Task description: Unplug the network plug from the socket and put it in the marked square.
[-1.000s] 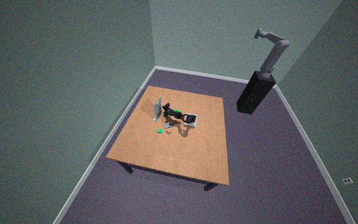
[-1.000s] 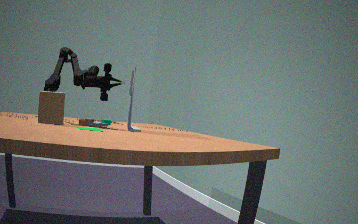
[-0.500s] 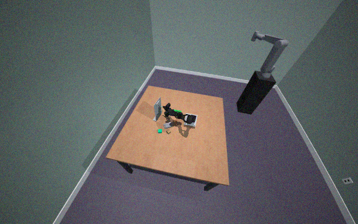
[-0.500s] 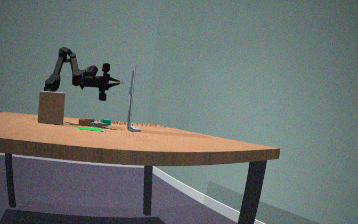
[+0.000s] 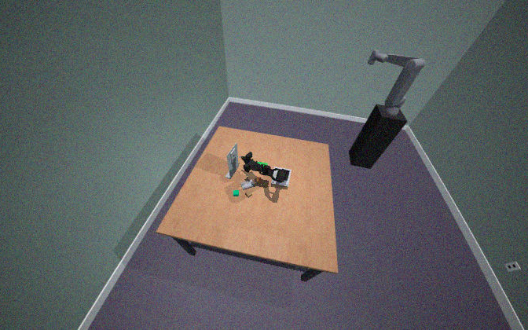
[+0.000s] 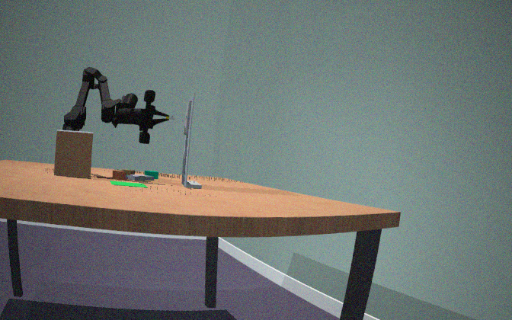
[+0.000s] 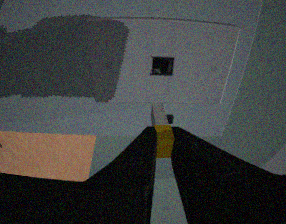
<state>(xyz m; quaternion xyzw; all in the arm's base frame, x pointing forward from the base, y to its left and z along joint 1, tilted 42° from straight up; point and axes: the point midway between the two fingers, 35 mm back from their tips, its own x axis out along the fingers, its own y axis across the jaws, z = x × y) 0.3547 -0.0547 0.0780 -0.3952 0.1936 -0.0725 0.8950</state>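
My gripper tip is now 15 cm past the green marked square, 13 cm to the left of it and 22 cm above it. The rest, counted from my gripper tip: flat grey block: 8 cm behind, 11 cm to the left, 22 cm below; then yellow network plug: 1 cm ahead; then upright grey panel: 8 cm ahead, 8 cm below.
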